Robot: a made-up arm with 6 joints. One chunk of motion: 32 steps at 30 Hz.
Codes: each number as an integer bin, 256 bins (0 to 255) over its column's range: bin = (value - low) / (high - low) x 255, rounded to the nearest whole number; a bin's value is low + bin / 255 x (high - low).
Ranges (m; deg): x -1.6..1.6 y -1.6..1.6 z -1.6..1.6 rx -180..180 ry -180..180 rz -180..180
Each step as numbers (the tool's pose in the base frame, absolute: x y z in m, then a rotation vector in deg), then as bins.
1 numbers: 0.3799 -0.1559 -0.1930 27.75 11.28 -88.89
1 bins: 158 115 112 147 135 65
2 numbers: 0.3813 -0.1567 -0.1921 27.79 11.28 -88.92
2 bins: 158 115 112 147 135 65
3 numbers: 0.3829 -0.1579 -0.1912 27.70 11.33 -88.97
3 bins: 158 115 112 147 136 64
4 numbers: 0.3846 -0.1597 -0.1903 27.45 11.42 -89.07
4 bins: 158 115 112 147 136 64
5 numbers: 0.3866 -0.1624 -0.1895 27.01 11.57 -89.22
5 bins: 158 115 112 147 136 64
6 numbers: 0.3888 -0.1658 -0.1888 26.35 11.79 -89.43
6 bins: 158 114 112 146 136 64
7 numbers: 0.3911 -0.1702 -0.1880 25.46 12.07 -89.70
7 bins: 159 114 113 146 136 64
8 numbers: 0.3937 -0.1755 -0.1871 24.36 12.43 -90.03
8 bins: 159 114 113 145 136 64
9 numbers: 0.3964 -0.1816 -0.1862 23.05 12.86 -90.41
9 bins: 159 113 113 144 137 63
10 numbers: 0.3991 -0.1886 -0.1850 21.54 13.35 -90.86
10 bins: 159 112 113 143 137 63
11 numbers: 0.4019 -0.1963 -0.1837 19.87 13.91 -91.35
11 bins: 160 112 113 142 137 63
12 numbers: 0.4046 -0.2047 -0.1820 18.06 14.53 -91.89
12 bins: 160 111 113 140 138 62
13 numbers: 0.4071 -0.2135 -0.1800 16.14 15.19 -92.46
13 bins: 160 110 113 139 138 62
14 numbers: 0.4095 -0.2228 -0.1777 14.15 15.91 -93.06
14 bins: 160 110 113 138 139 62
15 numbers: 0.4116 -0.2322 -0.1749 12.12 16.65 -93.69
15 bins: 160 109 114 136 139 61
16 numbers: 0.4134 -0.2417 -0.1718 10.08 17.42 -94.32
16 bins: 160 108 114 135 140 61
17 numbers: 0.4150 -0.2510 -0.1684 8.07 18.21 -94.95
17 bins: 161 107 114 133 140 60
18 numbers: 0.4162 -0.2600 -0.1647 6.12 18.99 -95.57
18 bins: 161 107 114 132 141 60
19 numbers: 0.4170 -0.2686 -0.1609 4.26 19.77 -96.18
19 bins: 161 106 115 131 142 59
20 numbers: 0.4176 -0.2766 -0.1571 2.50 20.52 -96.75
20 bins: 161 105 115 129 142 59
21 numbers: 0.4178 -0.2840 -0.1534 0.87 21.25 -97.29
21 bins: 161 105 115 128 143 59
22 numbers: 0.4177 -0.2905 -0.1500 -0.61 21.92 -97.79
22 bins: 161 104 116 127 143 58
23 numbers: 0.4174 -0.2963 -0.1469 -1.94 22.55 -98.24
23 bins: 161 104 116 126 143 58
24 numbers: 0.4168 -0.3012 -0.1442 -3.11 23.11 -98.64
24 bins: 161 103 116 125 144 58
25 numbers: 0.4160 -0.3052 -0.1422 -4.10 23.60 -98.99
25 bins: 161 103 116 125 144 57
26 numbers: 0.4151 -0.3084 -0.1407 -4.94 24.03 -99.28
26 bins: 161 103 116 124 145 57
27 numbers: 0.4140 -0.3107 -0.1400 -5.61 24.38 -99.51
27 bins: 160 103 116 124 145 57
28 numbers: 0.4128 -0.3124 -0.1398 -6.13 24.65 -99.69
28 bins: 160 103 116 123 145 57
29 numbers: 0.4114 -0.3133 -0.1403 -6.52 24.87 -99.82
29 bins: 160 103 116 123 145 57
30 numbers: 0.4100 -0.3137 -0.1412 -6.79 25.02 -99.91
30 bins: 160 103 116 123 145 57
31 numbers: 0.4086 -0.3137 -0.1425 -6.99 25.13 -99.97
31 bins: 160 103 116 123 145 57
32 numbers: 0.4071 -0.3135 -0.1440 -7.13 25.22 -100.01
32 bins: 160 103 116 122 145 57
